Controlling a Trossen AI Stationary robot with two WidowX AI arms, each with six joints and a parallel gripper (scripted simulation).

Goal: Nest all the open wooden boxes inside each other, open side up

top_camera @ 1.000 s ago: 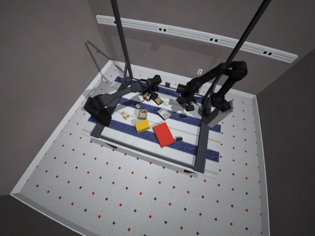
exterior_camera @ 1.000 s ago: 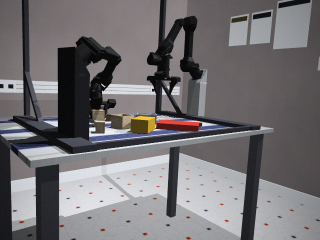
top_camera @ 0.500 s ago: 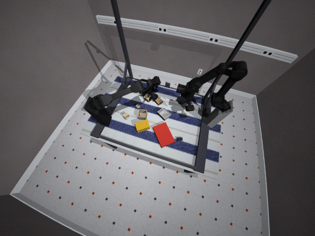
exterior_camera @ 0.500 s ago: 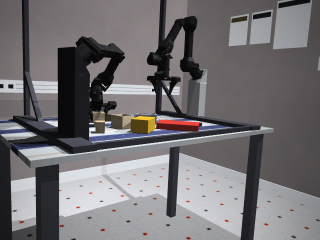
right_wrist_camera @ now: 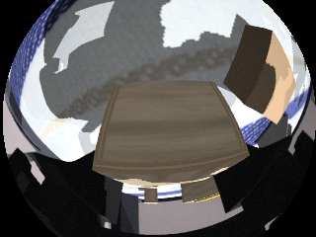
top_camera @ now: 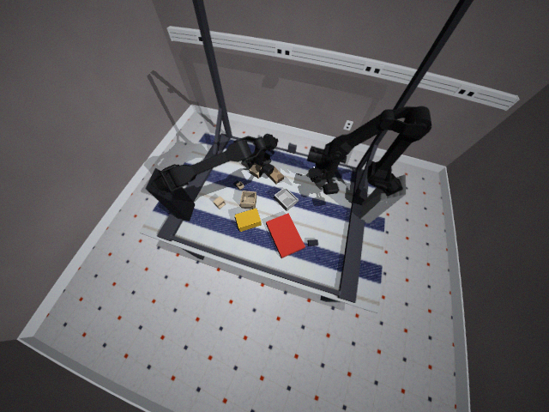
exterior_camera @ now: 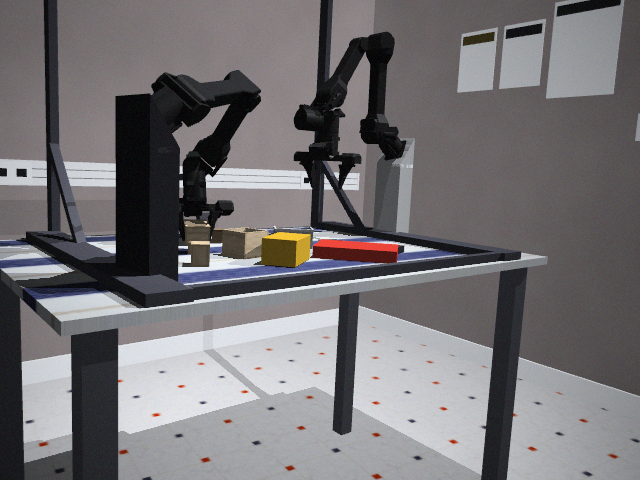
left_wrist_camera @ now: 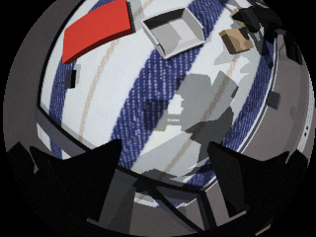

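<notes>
Now: the tiny wooden box 90 mm to the right of my right hand, 90 mm ahead of it and 40 mm below it. Round my right hand: white box 180 mm ahead, 170 mm to the left, 20 mm below; then medium wooden box right at my right hand; then brown block 110 mm to the left, 30 mm below, 20 mm ahead.
</notes>
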